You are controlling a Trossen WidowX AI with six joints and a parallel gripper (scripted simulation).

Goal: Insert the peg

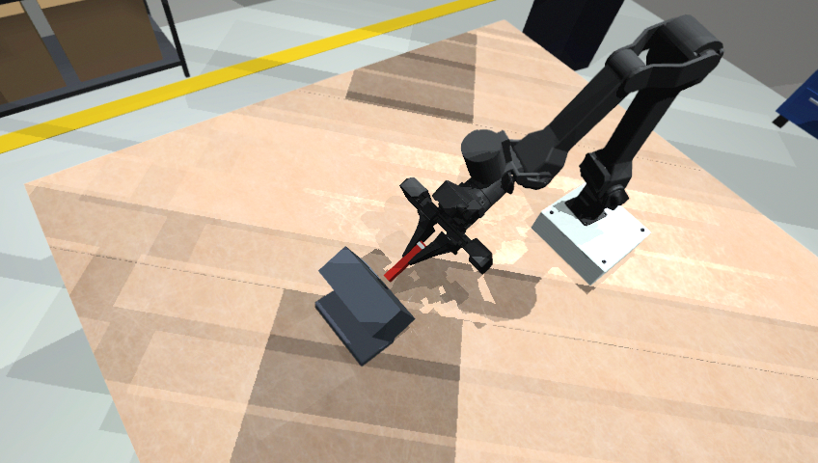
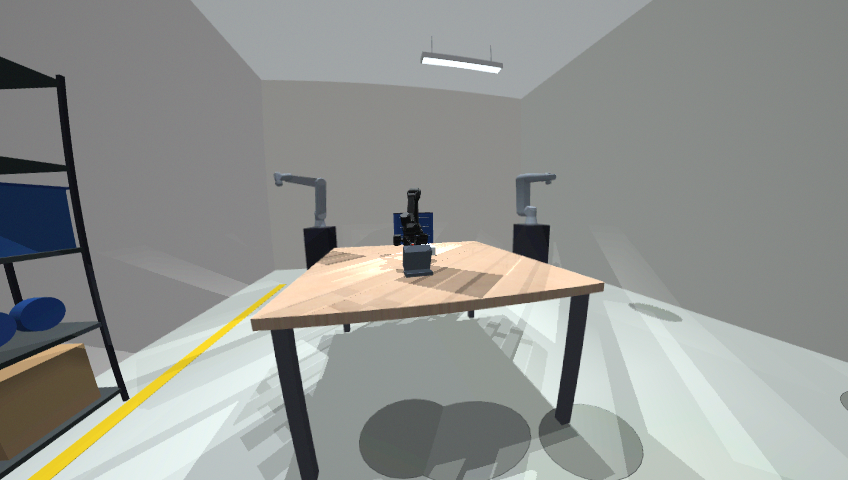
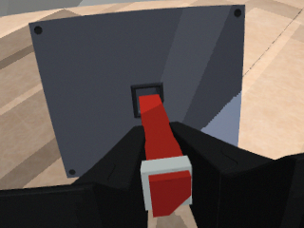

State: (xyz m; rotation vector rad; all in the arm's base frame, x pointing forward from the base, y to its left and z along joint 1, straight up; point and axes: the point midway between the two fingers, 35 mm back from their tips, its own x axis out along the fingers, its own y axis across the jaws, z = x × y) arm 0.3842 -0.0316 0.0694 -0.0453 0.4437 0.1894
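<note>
Right now the sloped panel is 7 cm ahead of my gripper tip, 4 cm below it and 1 cm to the left of it. Round my gripper tip: dark base plate: 10 cm below, 9 cm ahead, 2 cm to the left; then red square peg: 1 cm behind, 1 cm above.
</note>
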